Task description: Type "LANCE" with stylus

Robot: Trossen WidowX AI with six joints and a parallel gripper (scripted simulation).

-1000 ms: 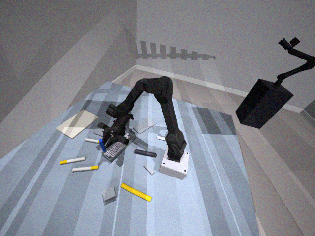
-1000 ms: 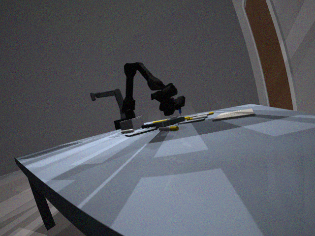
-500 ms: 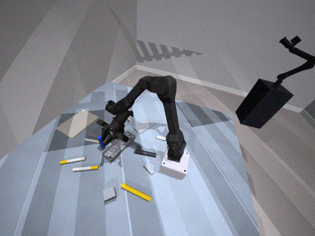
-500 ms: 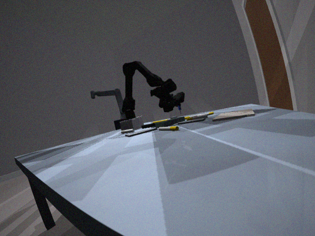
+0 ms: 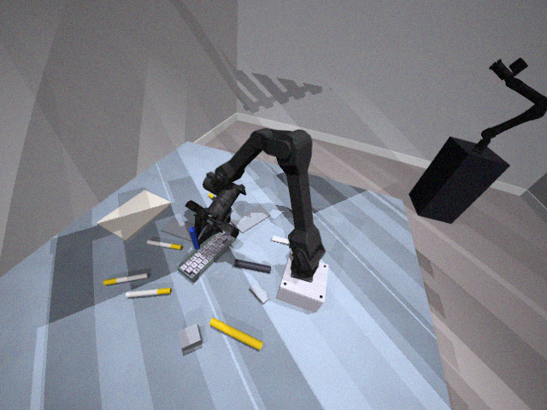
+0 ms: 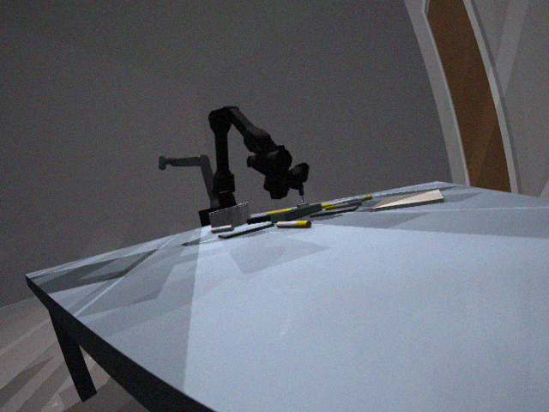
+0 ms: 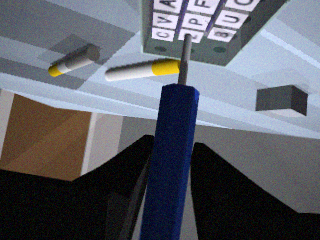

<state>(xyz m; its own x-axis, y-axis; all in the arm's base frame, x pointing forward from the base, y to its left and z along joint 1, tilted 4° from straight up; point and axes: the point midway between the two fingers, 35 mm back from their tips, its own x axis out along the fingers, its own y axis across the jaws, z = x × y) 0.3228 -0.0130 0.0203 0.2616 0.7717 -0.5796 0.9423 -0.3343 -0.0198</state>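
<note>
Now: the dark cylinder 18 cm behind my gripper tip, 2 cm to the right of it and 9 cm below it. The rest, counted from my gripper tip: grey block: 8 cm behind, 22 cm to the left, 8 cm below; then grey card: 12 cm ahead, 9 cm to the right, 9 cm below; then blue stylus: 1 cm below.
</note>
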